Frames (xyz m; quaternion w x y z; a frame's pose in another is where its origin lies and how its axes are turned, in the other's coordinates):
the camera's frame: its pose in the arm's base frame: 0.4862 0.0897 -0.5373 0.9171 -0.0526 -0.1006 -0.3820
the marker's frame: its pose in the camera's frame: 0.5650 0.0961 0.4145 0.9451 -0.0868 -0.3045 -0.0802
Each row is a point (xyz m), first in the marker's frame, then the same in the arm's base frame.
Working: the marker's frame: its pose in the arm's base frame: 0.8834 -0.1609 -0.0084 0.8010 -0.2376 -0.3454 -0.4273

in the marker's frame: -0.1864 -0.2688 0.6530
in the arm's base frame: 0.3526 0.2372 0.2970
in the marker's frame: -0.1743 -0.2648 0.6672
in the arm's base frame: 0.3559 0.2426 0.3150
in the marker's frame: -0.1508 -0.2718 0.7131
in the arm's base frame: 0.3431 0.2577 0.3632
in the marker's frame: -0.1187 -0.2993 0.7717
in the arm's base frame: 0.3120 0.2663 0.4278
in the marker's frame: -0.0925 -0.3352 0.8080
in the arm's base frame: 0.2792 0.2584 0.4742
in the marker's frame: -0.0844 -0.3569 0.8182
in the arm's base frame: 0.2604 0.2498 0.4888
